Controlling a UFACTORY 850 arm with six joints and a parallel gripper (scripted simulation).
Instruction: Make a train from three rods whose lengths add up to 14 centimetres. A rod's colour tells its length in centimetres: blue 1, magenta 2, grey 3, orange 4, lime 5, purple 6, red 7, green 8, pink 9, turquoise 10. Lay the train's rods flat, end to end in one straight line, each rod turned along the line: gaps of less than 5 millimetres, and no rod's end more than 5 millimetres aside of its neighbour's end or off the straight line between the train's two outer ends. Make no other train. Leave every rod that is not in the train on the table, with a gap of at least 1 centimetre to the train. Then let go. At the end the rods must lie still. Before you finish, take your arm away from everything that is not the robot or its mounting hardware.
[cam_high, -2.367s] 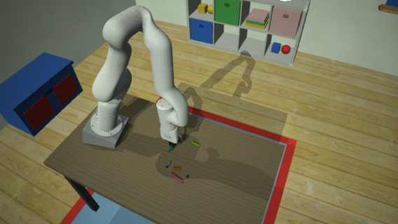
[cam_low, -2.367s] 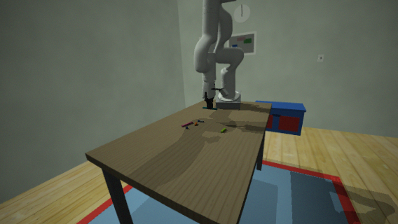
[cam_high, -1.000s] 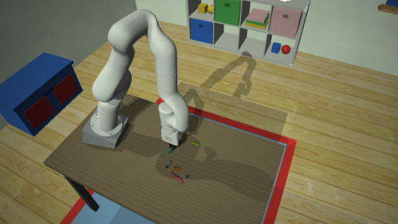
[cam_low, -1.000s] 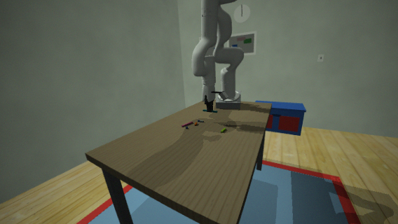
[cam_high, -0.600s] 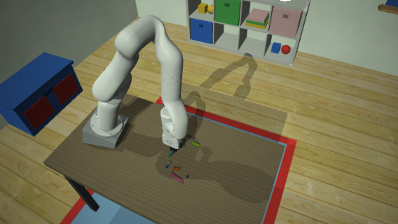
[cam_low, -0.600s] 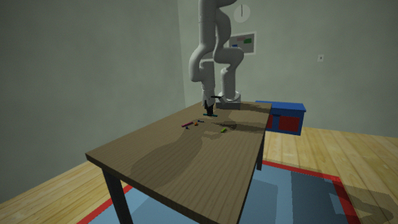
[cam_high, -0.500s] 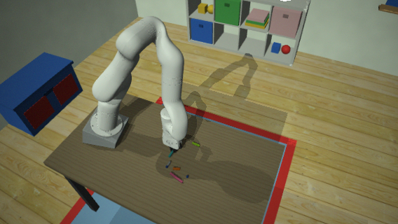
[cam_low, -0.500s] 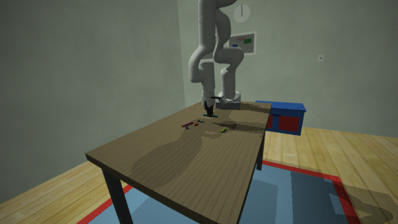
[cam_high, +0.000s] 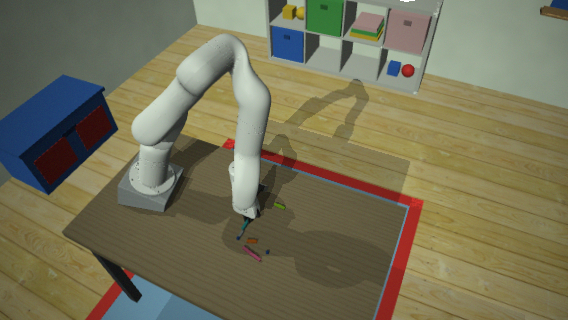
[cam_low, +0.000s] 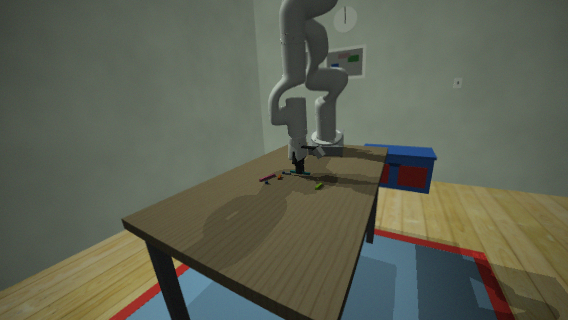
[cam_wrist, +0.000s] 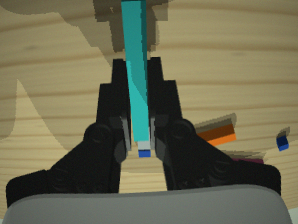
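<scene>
The turquoise rod is 2 cm below my hand. From my hand the other things lie so: grey rod: 1 cm behind, 6 cm to the right, 3 cm below; orange rod: 4 cm ahead, 9 cm to the right, 3 cm below; lime rod: 10 cm ahead, 11 cm to the left, 3 cm below.
</scene>
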